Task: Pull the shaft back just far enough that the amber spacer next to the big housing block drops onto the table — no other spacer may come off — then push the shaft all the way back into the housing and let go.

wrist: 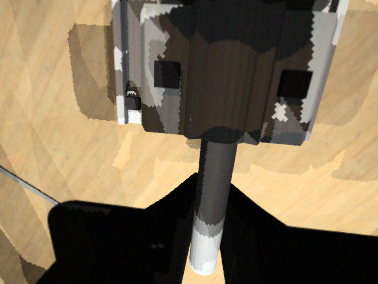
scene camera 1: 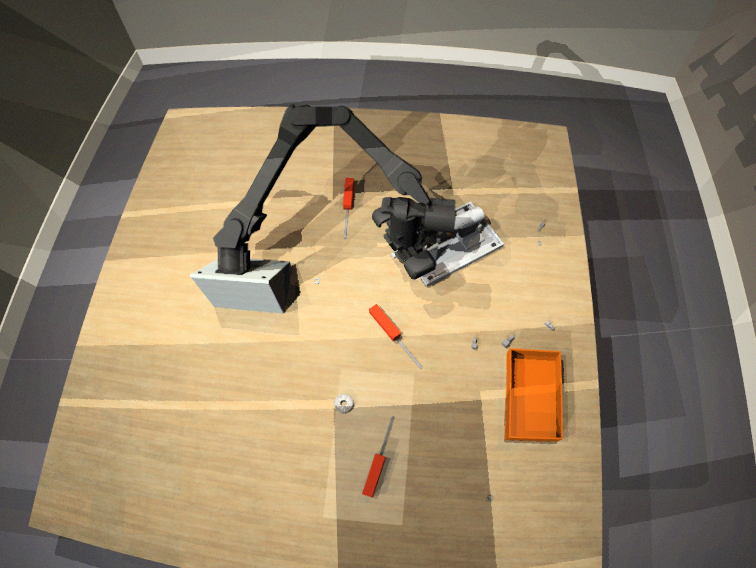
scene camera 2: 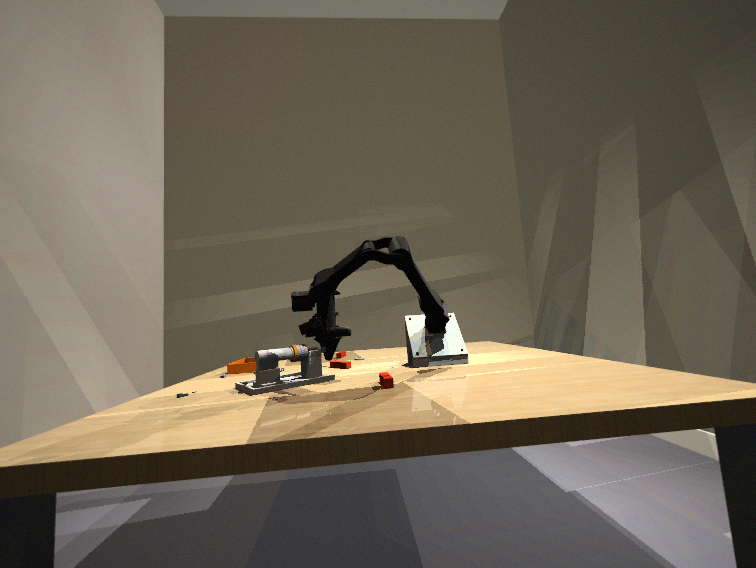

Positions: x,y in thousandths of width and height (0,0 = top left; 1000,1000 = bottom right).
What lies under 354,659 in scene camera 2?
A housing block.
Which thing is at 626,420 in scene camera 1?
A housing block.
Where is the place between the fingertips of my gripper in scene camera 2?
At 435,635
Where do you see a housing block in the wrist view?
At 610,280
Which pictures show my gripper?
The wrist view, scene camera 1 and scene camera 2: all of them.
